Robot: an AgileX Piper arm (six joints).
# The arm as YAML. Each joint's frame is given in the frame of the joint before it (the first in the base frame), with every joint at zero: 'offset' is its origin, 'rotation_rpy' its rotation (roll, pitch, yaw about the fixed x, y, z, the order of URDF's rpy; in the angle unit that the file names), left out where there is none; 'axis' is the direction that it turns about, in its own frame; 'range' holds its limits. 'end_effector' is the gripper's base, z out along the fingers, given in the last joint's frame.
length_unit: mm
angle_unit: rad
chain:
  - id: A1
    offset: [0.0, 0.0, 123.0]
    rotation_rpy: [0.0, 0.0, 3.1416]
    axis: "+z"
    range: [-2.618, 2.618]
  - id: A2
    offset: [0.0, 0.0, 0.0]
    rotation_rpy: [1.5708, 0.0, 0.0]
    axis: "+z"
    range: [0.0, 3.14]
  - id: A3
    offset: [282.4, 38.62, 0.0]
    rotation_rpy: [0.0, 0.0, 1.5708]
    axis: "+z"
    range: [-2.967, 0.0]
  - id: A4
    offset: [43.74, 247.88, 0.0]
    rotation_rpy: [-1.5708, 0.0, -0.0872]
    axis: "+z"
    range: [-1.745, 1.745]
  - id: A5
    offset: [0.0, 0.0, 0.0]
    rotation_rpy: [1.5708, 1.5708, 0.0]
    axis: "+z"
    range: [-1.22, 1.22]
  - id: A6
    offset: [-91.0, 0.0, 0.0]
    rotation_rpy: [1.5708, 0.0, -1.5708]
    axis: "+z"
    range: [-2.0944, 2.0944]
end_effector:
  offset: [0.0, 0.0, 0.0]
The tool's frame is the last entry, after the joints.
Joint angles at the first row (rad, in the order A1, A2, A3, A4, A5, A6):
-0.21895 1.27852 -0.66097 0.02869 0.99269 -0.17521
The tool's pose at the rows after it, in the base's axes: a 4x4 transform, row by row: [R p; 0 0 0 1], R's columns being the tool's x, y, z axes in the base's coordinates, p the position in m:
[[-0.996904 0.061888 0.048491 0.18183], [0.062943 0.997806 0.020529 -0.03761], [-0.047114 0.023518 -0.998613 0.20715], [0 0 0 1]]
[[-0.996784 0.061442 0.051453 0.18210], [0.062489 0.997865 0.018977 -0.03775], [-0.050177 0.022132 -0.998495 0.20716], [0 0 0 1]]
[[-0.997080 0.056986 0.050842 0.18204], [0.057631 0.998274 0.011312 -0.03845], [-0.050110 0.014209 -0.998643 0.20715], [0 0 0 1]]
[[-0.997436 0.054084 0.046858 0.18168], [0.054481 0.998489 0.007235 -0.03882], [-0.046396 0.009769 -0.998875 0.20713], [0 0 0 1]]
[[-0.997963 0.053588 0.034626 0.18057], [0.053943 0.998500 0.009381 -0.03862], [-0.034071 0.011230 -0.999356 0.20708], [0 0 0 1]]
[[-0.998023 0.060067 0.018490 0.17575], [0.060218 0.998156 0.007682 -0.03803], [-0.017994 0.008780 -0.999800 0.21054], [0 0 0 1]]
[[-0.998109 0.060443 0.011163 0.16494], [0.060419 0.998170 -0.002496 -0.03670], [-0.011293 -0.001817 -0.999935 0.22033], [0 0 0 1]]
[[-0.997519 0.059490 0.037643 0.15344], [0.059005 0.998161 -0.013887 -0.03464], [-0.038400 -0.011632 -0.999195 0.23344], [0 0 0 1]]
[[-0.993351 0.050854 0.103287 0.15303], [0.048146 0.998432 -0.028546 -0.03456], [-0.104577 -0.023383 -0.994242 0.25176], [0 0 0 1]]
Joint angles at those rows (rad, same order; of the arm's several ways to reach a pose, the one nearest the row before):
-0.21896 1.27117 -0.66099 0.03623 1.00521 -0.17522
-0.21895 1.27117 -0.66098 0.03527 1.00196 -0.17522
-0.21897 1.27115 -0.66098 0.02625 1.00079 -0.17523
-0.21896 1.27116 -0.66099 0.02046 1.00374 -0.17523
-0.21894 1.27118 -0.66098 0.01963 1.01612 -0.17520
-0.21894 1.25175 -0.66099 0.01328 1.05090 -0.16525
-0.21895 1.19512 -0.66097 0.00000 1.11241 -0.15847
-0.21894 1.12031 -0.66518 -0.00585 1.16311 -0.15741
-0.21898 1.07638 -0.71118 -0.00584 1.18558 -0.16740

